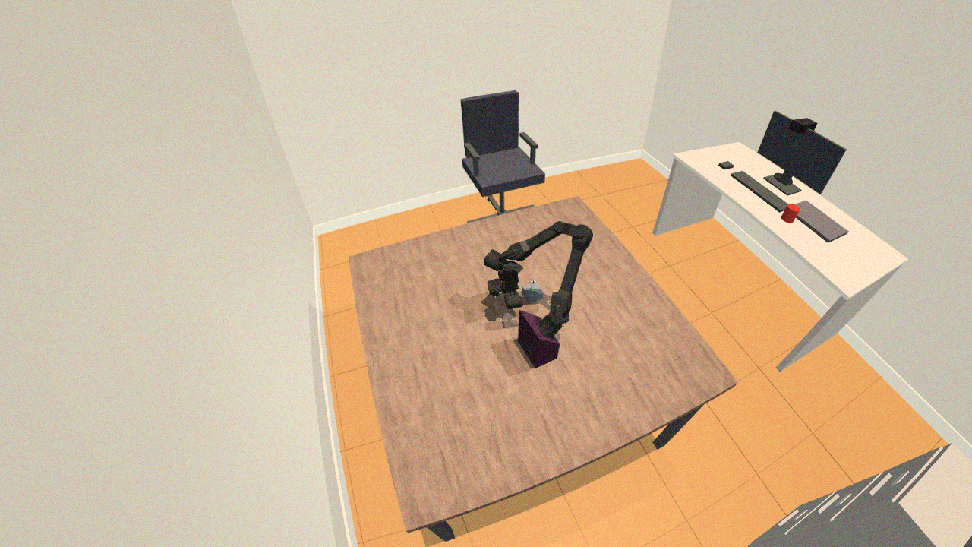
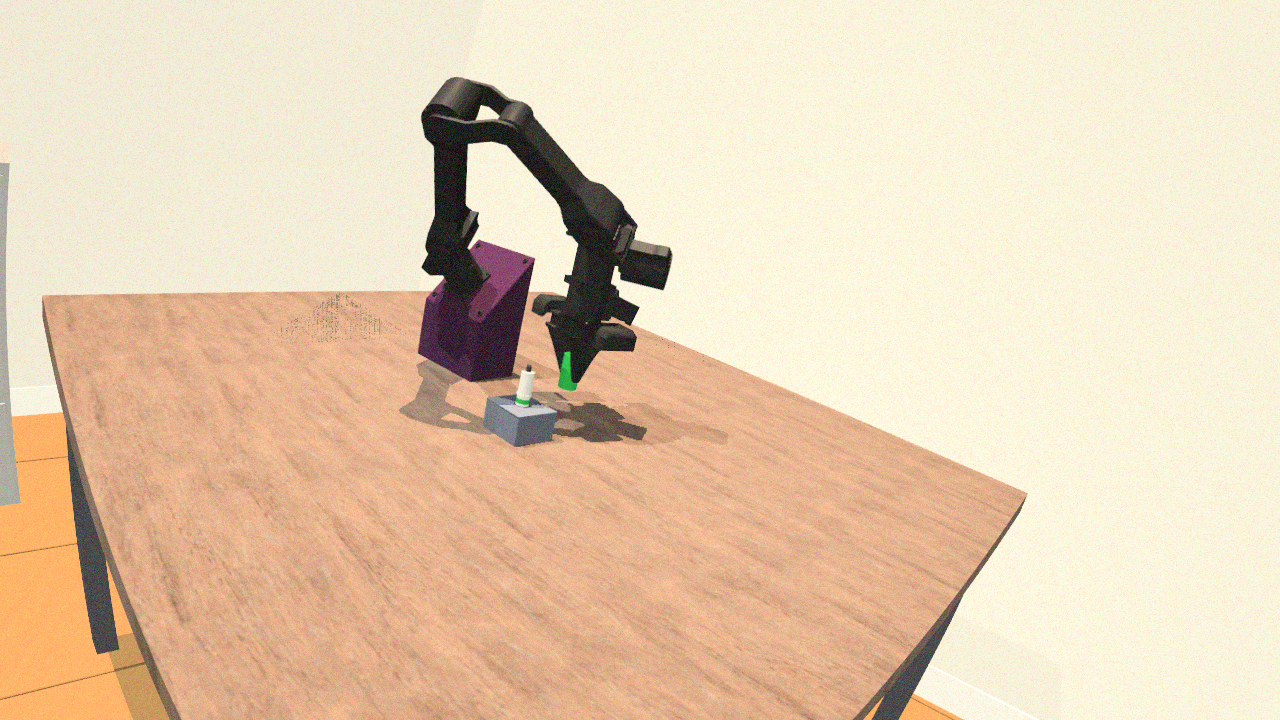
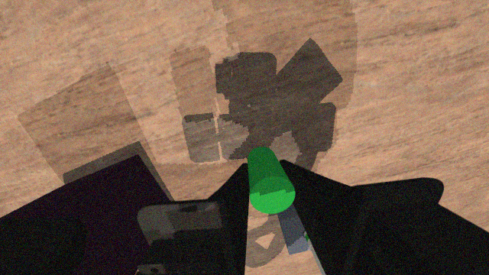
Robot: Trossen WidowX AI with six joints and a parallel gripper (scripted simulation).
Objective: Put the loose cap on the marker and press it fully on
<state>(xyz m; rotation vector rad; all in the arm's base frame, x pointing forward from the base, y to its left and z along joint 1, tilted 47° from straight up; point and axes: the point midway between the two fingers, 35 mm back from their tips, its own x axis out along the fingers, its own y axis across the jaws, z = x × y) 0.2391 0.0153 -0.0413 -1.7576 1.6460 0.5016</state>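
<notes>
Right now the marker is 40 mm ahead of my gripper tip, 120 mm to the right of it and 20 mm above it. Also, from my gripper tip: grey holder block: 40 mm ahead, 120 mm to the right, 40 mm below; then green cap: 10 mm above.
</notes>
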